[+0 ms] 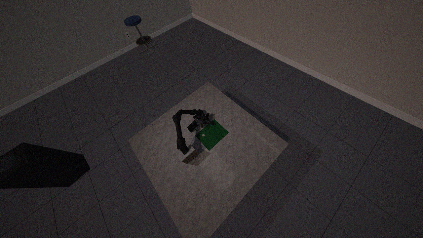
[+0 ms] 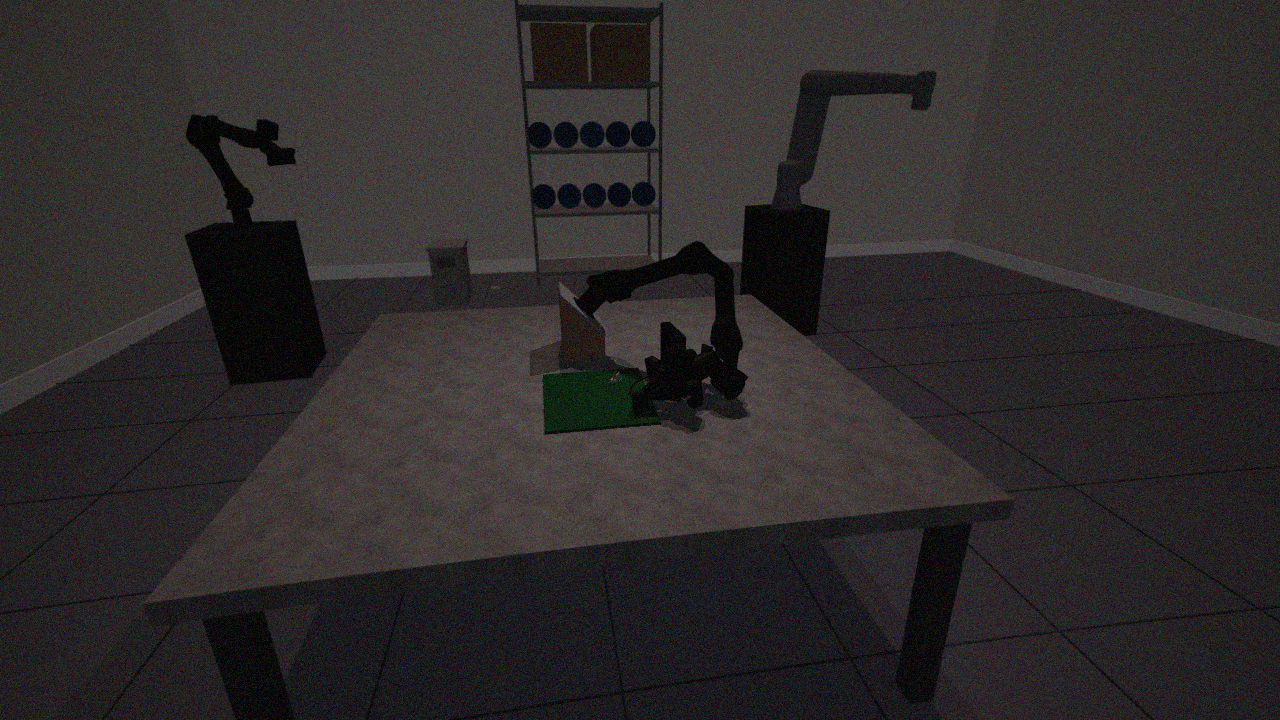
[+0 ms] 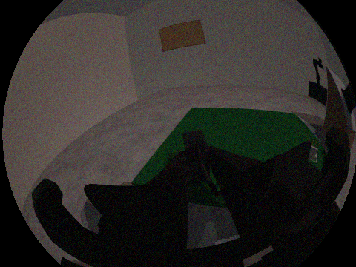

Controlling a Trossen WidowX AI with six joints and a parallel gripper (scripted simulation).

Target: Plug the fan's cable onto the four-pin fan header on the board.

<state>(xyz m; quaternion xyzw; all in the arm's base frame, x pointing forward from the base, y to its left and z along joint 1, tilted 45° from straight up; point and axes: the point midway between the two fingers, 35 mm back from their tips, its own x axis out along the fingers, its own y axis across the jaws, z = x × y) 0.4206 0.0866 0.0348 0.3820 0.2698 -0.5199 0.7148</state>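
Right now the dark plug is 1 cm below my gripper tip. From my gripper tip the other things lie so: green board: 9 cm behind, 8 cm to the right, 5 cm below; black fan: 18 cm behind, 12 cm to the left, 2 cm above.
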